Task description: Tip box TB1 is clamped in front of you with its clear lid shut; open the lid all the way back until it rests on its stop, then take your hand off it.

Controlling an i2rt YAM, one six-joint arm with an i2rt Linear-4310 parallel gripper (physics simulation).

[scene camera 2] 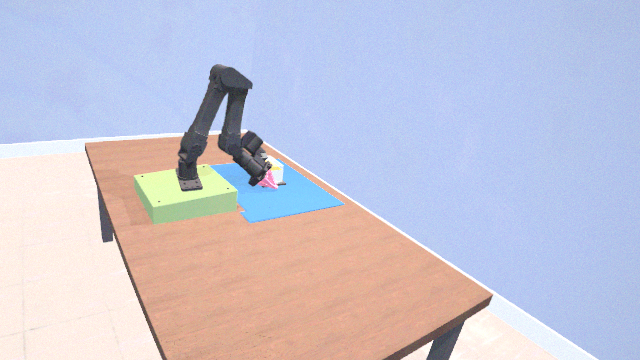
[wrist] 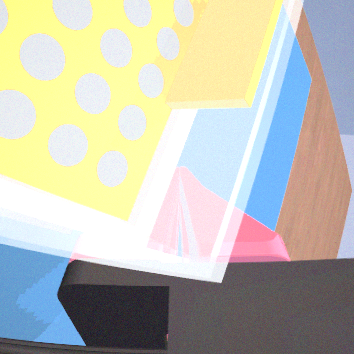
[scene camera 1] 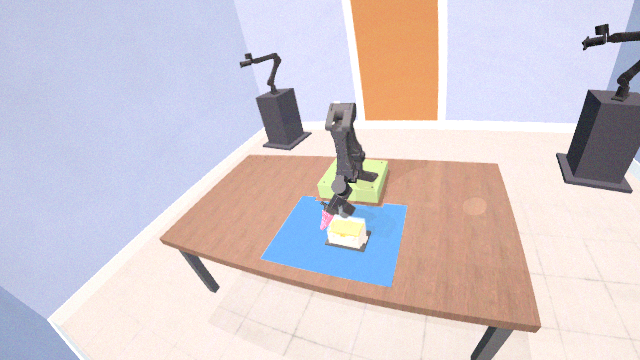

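Seen in the pictures: gripper, between the fingertips: (scene camera 2: 277,188) (wrist: 179,177) (scene camera 1: 321,229); arm's base, origin of its link: (scene camera 2: 188,179).
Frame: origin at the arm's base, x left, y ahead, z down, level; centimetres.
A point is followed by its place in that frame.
Tip box TB1 (scene camera 1: 345,240) @[z 2.3, x 13.1, y 37.2 cm] (scene camera 2: 278,173) @[z 1.5, x 5.9, y 36.0 cm] is a small white box on a dark base on the blue mat. Its yellow rack (scene camera 1: 347,228) (wrist: 52,106) has round holes. The clear lid (wrist: 220,145) shows in the wrist view as a see-through panel with pale edges, lying between the camera and the fingers; its exact angle is hard to tell. My gripper (scene camera 1: 323,228) @[z 5.0, x -0.4, y 33.5 cm] (scene camera 2: 276,187) @[z 5.0, x -0.4, y 33.5 cm] (wrist: 180,169) @[z 5.0, x -0.4, y 33.5 cm] is shut, its pink fingertips together with nothing held. It is low beside the box. Whether the fingers touch the lid cannot be told.
The blue mat (scene camera 1: 300,240) @[z 6.1, x -5.7, y 41.3 cm] (scene camera 2: 305,202) @[z 6.1, x -11.6, y 40.8 cm] lies on the wooden table (scene camera 1: 440,250) @[z 6.4, x 45.0, y 26.4 cm] (scene camera 2: 300,280) @[z 6.4, x -53.9, y 20.8 cm]. The arm stands on a green block (scene camera 1: 350,192) (scene camera 2: 195,207) @[z 2.7, x -16.0, y 0.0 cm] behind the mat. Two dark pedestals (scene camera 1: 282,117) (scene camera 1: 602,137) with other arms stand beyond the table.
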